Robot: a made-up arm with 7 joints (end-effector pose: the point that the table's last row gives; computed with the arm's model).
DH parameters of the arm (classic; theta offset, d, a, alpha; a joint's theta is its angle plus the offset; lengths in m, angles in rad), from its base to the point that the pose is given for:
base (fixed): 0 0.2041 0.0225 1.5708
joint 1: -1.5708 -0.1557 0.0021 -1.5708
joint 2: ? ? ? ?
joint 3: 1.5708 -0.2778 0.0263 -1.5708
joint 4: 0 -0.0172 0.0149 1.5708
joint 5: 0 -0.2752 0.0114 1.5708
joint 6: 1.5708 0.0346 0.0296 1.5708
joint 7: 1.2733 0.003 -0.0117 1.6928
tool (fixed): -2.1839 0.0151 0 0
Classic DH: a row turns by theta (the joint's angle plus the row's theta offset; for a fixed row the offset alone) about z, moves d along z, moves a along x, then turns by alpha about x.
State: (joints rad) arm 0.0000 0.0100 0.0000 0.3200 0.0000 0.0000 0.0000
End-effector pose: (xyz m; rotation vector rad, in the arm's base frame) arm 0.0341 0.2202 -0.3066 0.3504 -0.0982 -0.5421
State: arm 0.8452 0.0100 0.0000 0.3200 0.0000 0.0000 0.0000
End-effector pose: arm 0.4122 0.2202 -0.1261 0.5618 -0.9129 -0.3636
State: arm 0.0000 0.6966 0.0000 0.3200 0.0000 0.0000 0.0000
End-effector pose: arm 0.0341 0.5280 -0.1505 1.0188 0.0937 -0.5655
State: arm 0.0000 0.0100 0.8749 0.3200 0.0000 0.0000 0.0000
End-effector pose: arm -0.0014 0.2237 -0.3066 0.3584 0.0509 0.3248
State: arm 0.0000 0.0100 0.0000 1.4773 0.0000 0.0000 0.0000
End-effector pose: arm 0.2174 0.2184 -0.1244 0.6289 -1.2153 -0.2911
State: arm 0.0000 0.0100 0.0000 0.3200 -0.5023 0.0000 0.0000
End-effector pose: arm 0.0442 0.2239 -0.3032 0.4833 -0.1358 -1.0259
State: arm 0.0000 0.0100 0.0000 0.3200 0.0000 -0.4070 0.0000
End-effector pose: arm 0.0201 0.2203 -0.3152 0.4572 -0.4916 -0.4688
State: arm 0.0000 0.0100 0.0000 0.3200 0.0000 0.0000 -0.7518
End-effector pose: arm 0.0383 0.2171 -0.3195 1.0442 0.1404 -0.3260
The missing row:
joint 2: 1.5708 -0.0099 0.0232 -1.5708
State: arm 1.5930 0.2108 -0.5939 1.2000 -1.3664 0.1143 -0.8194
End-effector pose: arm 0.3958 0.1672 0.3899 -2.1599 1.3004 -0.5830
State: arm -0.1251 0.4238 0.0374 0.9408 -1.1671 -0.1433 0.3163
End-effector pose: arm 0.1258 0.3927 -0.1618 1.0019 -0.2514 -1.8453
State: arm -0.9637 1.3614 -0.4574 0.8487 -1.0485 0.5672 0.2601
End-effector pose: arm 0.0038 0.5672 0.0200 -0.8729 -1.4689 2.5818
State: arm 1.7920 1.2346 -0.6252 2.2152 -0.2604 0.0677 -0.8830
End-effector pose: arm 0.0880 0.2729 0.3854 -1.5530 1.6611 -0.7276
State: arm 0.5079 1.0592 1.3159 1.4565 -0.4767 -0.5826 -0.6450
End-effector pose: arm 0.0020 0.5725 0.2469 -2.3154 0.8824 -1.1701
